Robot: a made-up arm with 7 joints. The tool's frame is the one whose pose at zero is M. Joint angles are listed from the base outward.
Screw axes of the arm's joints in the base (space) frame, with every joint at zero. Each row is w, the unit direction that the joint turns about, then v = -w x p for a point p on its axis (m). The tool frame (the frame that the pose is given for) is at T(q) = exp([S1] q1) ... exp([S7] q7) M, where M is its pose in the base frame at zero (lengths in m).
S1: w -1 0 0 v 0 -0.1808 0
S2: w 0 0 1 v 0.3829 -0.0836 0
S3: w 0 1 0 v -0.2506 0 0.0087
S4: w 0 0 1 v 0.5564 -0.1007 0
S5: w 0 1 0 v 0.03 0 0.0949
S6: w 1 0 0 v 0 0.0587 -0.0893
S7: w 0 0 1 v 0.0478 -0.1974 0
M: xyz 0.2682 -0.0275 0.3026 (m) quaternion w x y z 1 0 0 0
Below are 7 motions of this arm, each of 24 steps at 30 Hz.
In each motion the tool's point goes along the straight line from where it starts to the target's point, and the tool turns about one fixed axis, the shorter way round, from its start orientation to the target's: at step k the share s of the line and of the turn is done. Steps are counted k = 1, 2, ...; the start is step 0. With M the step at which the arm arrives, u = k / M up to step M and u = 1 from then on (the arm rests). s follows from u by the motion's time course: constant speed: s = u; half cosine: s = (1 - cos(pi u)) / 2; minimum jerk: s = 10 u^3 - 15 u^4 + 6 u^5.
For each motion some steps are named. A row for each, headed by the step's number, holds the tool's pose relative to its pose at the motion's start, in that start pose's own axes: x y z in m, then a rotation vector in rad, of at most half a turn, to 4 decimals.
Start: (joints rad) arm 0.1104 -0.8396 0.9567 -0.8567 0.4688 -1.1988 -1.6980
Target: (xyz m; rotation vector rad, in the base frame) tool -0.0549 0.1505 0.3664 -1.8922 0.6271 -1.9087
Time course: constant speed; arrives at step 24
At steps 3, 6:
3: 0.0382 0.0054 0.0028 0.0608 0.0249 -0.0268
6: 0.0763 0.0108 0.0056 0.1216 0.0498 -0.0537

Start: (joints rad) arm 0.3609 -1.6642 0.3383 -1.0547 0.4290 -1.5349 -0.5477
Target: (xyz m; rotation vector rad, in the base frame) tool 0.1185 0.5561 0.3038 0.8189 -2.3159 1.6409
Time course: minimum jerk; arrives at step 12
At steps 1, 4, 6, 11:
1: -0.0007 -0.0018 0.0000 -0.0025 0.0005 -0.0018
4: -0.0278 -0.0741 -0.0008 -0.1047 0.0201 -0.0759
6: -0.0662 -0.1765 -0.0019 -0.2493 0.0480 -0.1807
11: -0.1318 -0.3511 -0.0037 -0.4961 0.0955 -0.3596

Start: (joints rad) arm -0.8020 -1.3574 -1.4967 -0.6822 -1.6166 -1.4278 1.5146
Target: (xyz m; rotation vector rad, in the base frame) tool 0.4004 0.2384 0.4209 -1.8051 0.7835 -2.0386
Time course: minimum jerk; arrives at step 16
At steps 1, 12, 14, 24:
1: -0.0001 0.0002 0.0005 -0.0005 -0.0008 -0.0006
12: -0.0546 0.0714 0.2106 -0.1868 -0.3367 -0.2277
14: -0.0599 0.0783 0.2311 -0.2050 -0.3695 -0.2499
24: -0.0609 0.0796 0.2349 -0.2084 -0.3755 -0.2540

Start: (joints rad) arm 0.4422 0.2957 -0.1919 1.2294 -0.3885 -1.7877 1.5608
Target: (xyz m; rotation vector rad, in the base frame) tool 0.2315 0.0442 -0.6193 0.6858 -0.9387 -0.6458
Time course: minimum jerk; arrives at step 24
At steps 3, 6, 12, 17, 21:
3: 0.0057 0.0092 0.0044 -0.0164 -0.0037 0.0322
6: 0.0368 0.0592 0.0282 -0.1058 -0.0235 0.2075
12: 0.1777 0.2859 0.1361 -0.5110 -0.1137 1.0020
17: 0.3013 0.4847 0.2308 -0.8664 -0.1928 1.6990
21: 0.3497 0.5625 0.2679 -1.0056 -0.2238 1.9719

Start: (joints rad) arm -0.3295 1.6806 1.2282 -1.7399 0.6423 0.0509 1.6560
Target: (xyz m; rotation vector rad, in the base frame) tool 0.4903 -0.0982 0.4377 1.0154 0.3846 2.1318
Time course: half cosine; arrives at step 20
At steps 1, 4, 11, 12, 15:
1: 0.0007 -0.0019 0.0002 0.0008 -0.0045 0.0080
4: 0.0104 -0.0300 0.0026 0.0125 -0.0705 0.1236
11: 0.0631 -0.1816 0.0159 0.0758 -0.4271 0.7481
12: 0.0714 -0.2056 0.0180 0.0858 -0.4835 0.8468
15: 0.0931 -0.2681 0.0235 0.1119 -0.6305 1.1044

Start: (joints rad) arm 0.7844 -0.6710 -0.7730 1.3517 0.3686 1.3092 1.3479
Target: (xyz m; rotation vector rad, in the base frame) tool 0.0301 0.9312 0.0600 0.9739 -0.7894 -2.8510
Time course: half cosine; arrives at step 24
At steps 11, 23, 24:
11: 0.2750 0.2277 -0.1838 -0.2250 0.4016 0.5136
23: 0.6298 0.5215 -0.4209 -0.5152 0.9198 1.1764
24: 0.6325 0.5237 -0.4227 -0.5175 0.9237 1.1814

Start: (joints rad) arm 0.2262 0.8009 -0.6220 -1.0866 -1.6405 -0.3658 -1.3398
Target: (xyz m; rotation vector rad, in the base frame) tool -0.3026 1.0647 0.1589 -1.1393 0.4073 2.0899
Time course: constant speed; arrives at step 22
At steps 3, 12, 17, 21, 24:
3: -0.1113 0.0568 0.0479 -0.0655 -0.1100 -0.1801
12: -0.4453 0.2273 0.1917 -0.2618 -0.4399 -0.7203
17: -0.6309 0.3220 0.2715 -0.3709 -0.6231 -1.0205
21: -0.7793 0.3978 0.3354 -0.4582 -0.7698 -1.2606
24: -0.8164 0.4168 0.3514 -0.4800 -0.8064 -1.3206

